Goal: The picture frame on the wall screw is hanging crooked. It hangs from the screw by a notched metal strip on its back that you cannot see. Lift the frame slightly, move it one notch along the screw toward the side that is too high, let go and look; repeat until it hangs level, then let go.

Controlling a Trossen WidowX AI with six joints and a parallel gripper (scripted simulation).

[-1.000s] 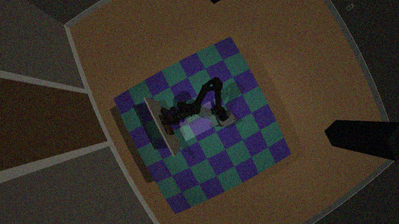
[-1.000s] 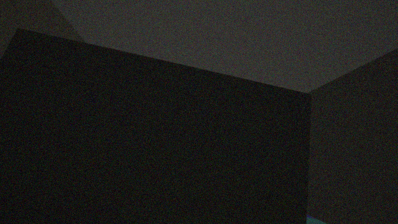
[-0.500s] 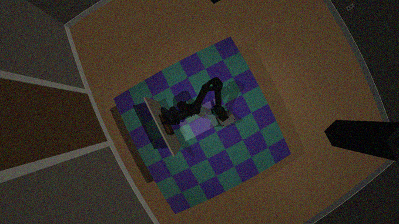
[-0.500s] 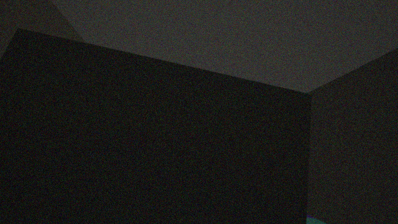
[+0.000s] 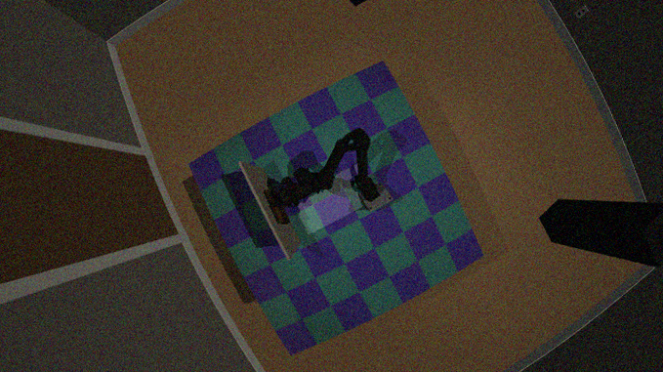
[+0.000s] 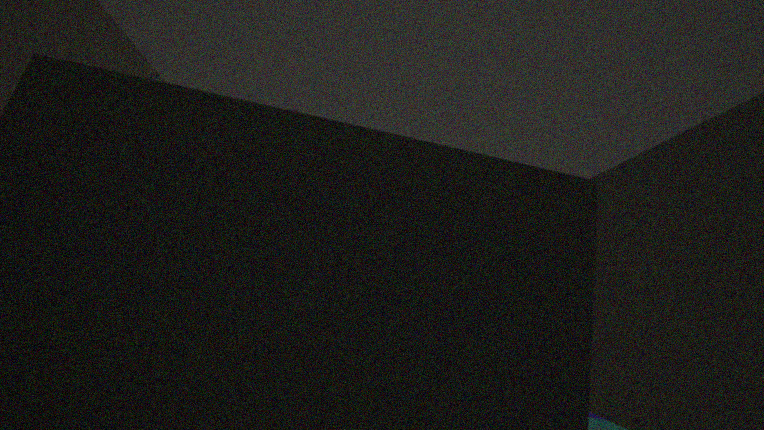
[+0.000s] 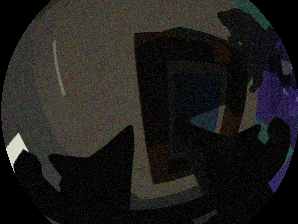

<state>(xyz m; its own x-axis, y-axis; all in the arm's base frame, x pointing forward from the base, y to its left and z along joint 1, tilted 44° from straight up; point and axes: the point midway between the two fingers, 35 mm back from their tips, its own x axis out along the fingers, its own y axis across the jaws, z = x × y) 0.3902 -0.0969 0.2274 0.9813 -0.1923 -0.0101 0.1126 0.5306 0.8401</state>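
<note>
Right now the dark picture frame is 1 cm ahead of my gripper tip, 1 cm to the left of it and 5 cm below it. From my gripper tip the other things lie so: pale wall panel 1 cm ahead, 7 cm below.
</note>
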